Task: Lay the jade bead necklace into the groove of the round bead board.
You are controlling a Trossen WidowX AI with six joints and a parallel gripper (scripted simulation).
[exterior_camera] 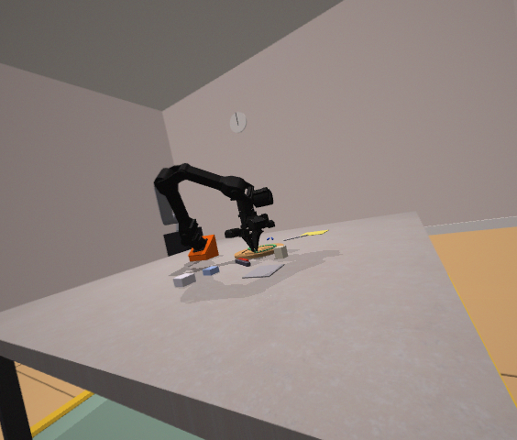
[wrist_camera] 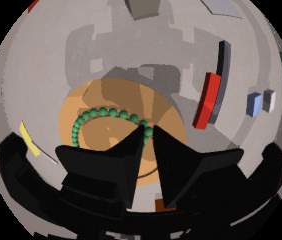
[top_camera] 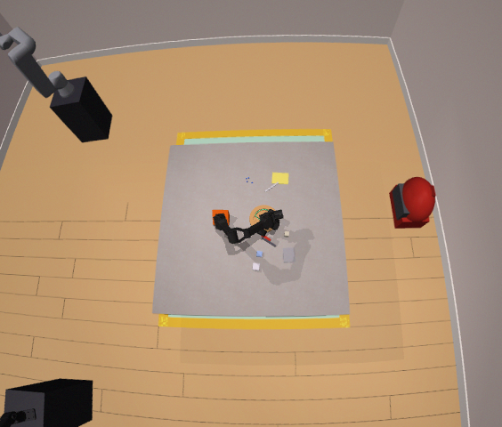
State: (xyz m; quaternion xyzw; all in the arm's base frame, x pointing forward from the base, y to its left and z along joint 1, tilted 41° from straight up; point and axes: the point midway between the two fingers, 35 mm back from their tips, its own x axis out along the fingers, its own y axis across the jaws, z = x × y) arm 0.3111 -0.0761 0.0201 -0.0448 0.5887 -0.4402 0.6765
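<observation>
My gripper tip is 6 cm to the right of the round wooden bead board, 2 cm past it and 1 cm above it. Also, from my gripper tip: beige cube 13 cm ahead, 7 cm to the right; then red-handled tool 9 cm to the right, 1 cm below; then blue block 19 cm to the right, 6 cm behind, 1 cm below.
</observation>
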